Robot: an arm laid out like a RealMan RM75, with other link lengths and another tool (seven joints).
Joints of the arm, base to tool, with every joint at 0 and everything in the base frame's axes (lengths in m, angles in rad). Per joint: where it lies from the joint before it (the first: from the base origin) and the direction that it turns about. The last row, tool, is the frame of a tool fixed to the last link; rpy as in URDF.
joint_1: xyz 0 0 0.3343 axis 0 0 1
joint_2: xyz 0 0 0 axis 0 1 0
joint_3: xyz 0 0 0.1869 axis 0 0 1
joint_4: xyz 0 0 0 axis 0 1 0
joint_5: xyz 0 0 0.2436 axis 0 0 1
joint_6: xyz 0 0 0 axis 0 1 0
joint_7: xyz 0 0 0.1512 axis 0 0 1
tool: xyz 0.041 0.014 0.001 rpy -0.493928 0 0.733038
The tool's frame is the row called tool.
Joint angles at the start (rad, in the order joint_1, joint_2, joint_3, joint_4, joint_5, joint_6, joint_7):
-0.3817, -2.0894, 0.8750, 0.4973, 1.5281, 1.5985, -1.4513
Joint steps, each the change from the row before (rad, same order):
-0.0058, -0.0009, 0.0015, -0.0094, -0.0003, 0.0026, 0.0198
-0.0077, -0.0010, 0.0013, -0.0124, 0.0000, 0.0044, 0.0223
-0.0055, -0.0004, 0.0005, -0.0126, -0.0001, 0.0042, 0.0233
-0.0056, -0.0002, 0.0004, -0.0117, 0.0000, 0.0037, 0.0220
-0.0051, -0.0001, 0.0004, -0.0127, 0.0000, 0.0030, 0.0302
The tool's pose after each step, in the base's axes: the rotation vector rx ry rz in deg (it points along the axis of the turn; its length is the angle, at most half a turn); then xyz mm. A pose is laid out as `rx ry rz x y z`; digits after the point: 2 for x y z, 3 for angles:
-166.296 14.800 -60.496 -200.43 303.76 135.18
-166.327 16.377 -60.421 -198.36 302.58 132.62
-166.261 17.802 -60.236 -197.15 301.01 130.37
-166.183 19.181 -60.022 -195.94 299.63 128.34
-165.987 20.981 -59.411 -194.92 297.81 126.10

